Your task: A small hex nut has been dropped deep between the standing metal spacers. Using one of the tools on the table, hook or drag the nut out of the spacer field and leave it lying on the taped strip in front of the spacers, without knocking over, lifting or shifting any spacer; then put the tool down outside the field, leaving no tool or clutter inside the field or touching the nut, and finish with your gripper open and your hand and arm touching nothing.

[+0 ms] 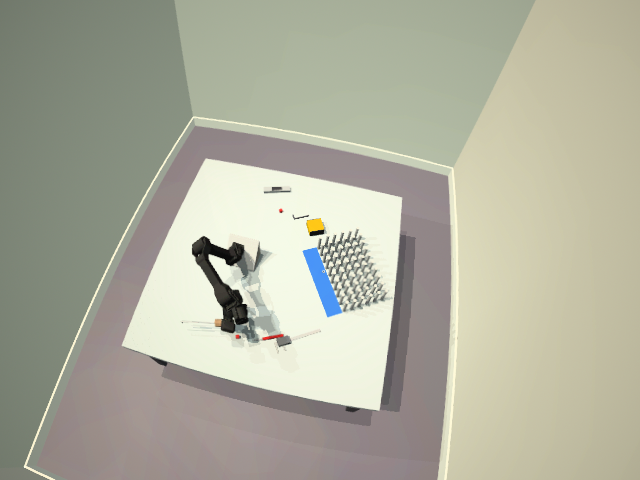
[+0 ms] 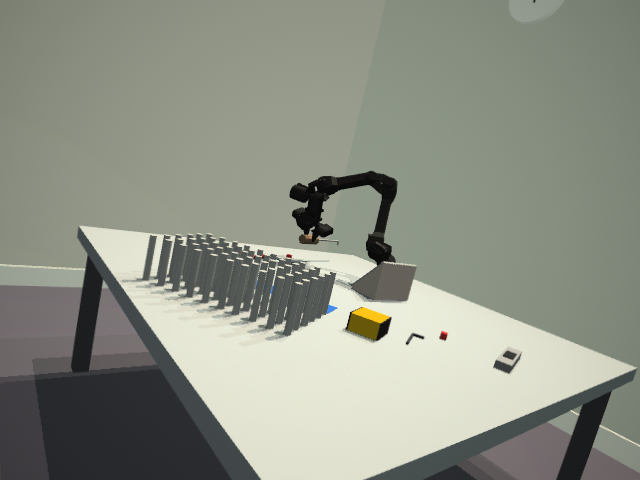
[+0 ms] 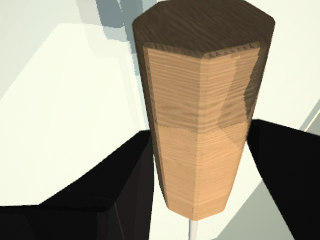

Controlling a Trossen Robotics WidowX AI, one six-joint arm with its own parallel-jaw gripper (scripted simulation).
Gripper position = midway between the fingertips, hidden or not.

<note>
My gripper point(image 2: 309, 239) carries a wooden-handled pick tool point(image 3: 201, 74). Further things: a yellow block point(image 2: 368, 323).
My gripper is seen too in image 3 point(image 3: 199, 135). Image 3 does not show the yellow block: it is out of frame.
</note>
